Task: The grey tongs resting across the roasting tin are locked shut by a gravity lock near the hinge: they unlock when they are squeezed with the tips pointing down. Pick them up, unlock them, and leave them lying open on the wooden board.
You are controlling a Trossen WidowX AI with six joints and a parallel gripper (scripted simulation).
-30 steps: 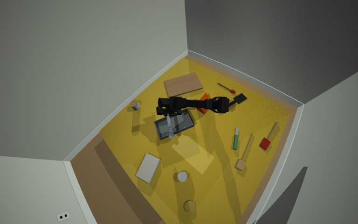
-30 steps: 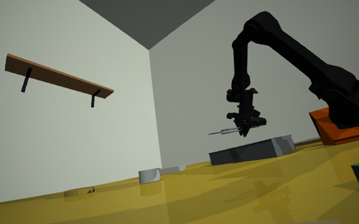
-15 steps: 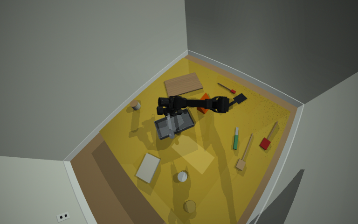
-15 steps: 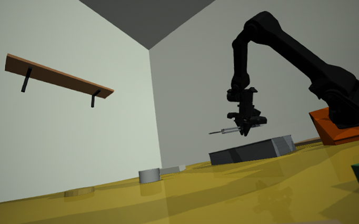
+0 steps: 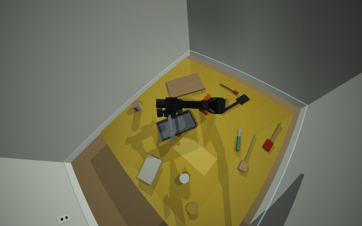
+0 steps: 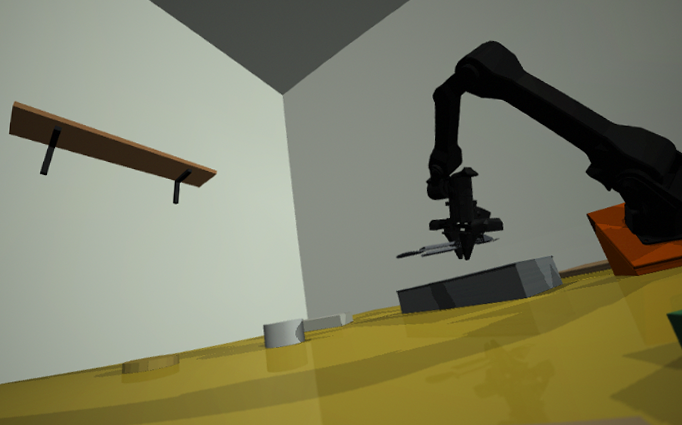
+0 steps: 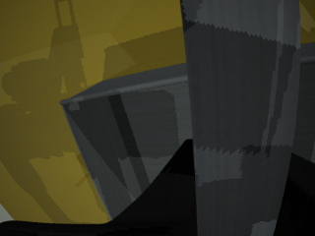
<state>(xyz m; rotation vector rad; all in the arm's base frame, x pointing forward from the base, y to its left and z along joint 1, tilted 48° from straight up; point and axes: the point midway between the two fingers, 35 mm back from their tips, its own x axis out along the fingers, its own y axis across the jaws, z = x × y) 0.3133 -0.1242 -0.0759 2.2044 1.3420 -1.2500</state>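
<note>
My gripper tip is now 2 cm past the yellow lock piece, 1 cm to the left of it and 3 cm below it. From my gripper tip the other things lie so: wooden board (37 cm behind, 20 cm to the right, 9 cm below); then roasting tin (1 cm behind, 7 cm to the left, 7 cm below); then white slab (37 cm ahead, 17 cm to the left, 8 cm below).
</note>
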